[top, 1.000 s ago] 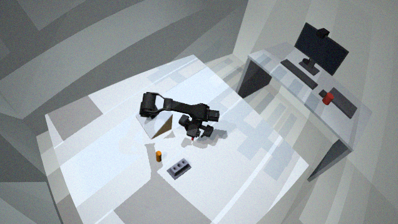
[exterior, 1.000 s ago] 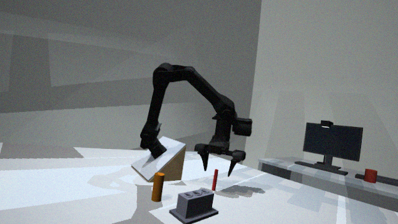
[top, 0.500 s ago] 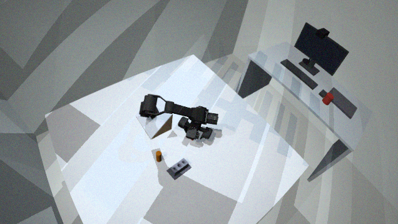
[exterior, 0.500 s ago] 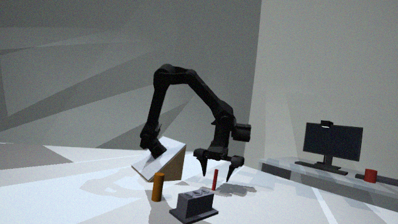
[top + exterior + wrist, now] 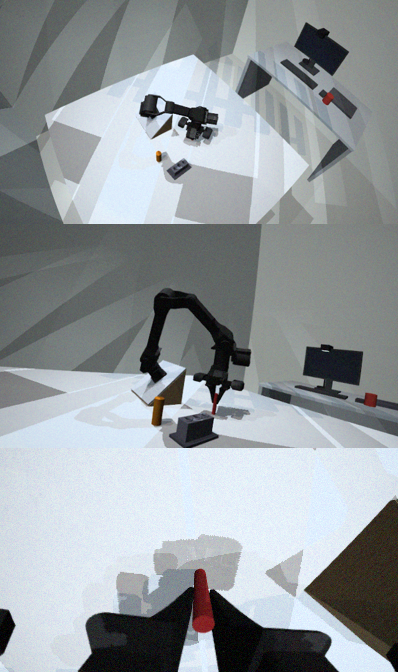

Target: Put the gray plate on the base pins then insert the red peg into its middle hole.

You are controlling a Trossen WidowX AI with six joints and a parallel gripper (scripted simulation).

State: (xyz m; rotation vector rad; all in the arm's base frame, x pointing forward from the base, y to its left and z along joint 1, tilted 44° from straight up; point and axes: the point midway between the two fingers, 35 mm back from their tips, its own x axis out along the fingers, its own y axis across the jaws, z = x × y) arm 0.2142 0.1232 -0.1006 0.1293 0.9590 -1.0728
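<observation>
My gripper tip is 160 mm to the left of the gray plate and 140 mm short of it. The rest, counted from my gripper tip: orange cylinder: 240 mm to the right, 40 mm ahead; red peg: right at my gripper tip.
</observation>
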